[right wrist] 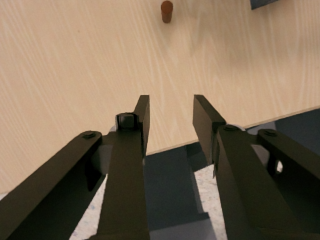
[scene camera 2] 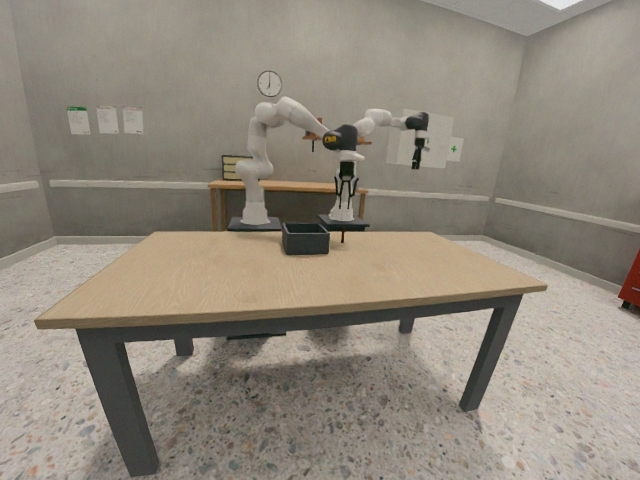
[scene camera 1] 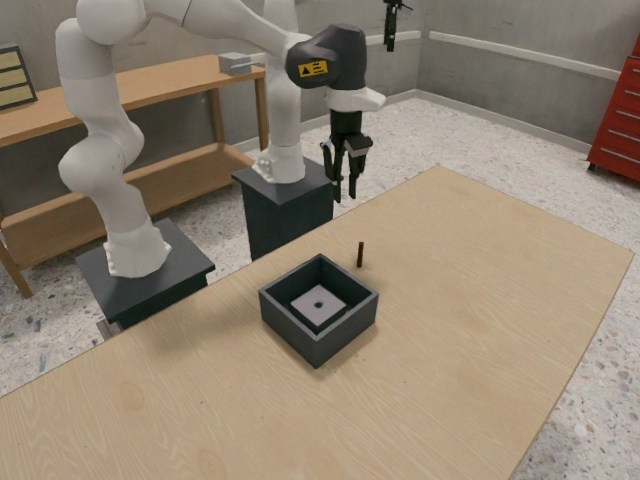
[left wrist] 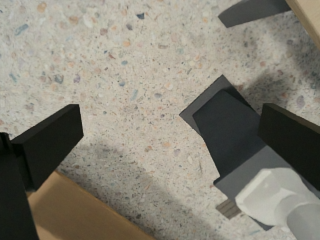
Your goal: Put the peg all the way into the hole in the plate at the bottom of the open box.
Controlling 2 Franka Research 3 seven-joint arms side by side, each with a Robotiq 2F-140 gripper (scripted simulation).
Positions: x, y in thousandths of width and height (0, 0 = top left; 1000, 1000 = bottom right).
I see my left gripper (left wrist: 533, 502), my right gripper (scene camera 1: 538, 416), a dark grey box (scene camera 1: 429, 622), a grey plate (scene camera 1: 496, 645) and a robot pedestal (right wrist: 536, 798).
The dark grey box is seen too in scene camera 2 (scene camera 2: 466, 497). My right gripper is seen too in the right wrist view (right wrist: 536, 456). The left wrist view does not show the dark grey box: it is out of frame. The right wrist view does not show the grey plate: it is out of frame.
